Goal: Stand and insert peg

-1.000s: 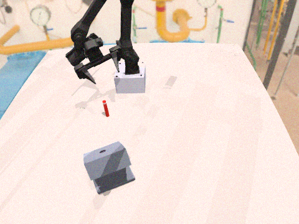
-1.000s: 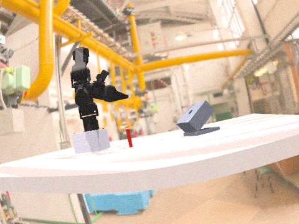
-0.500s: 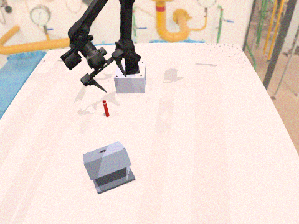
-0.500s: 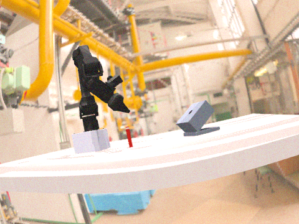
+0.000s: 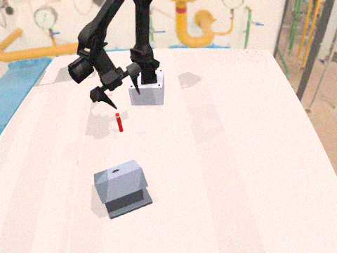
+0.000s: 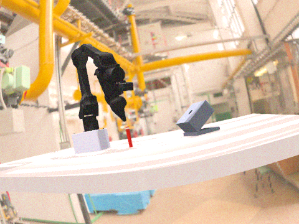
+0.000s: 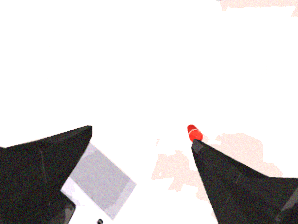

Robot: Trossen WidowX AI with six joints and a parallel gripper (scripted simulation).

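Right now my gripper tip is 60 mm above the red peg, 40 mm to the left of it and 20 mm short of it. Round my gripper tip: foot plate (300 mm ahead, 110 mm below, 20 mm to the right); grey sloped panel (280 mm ahead, 50 mm below, 20 mm to the right).
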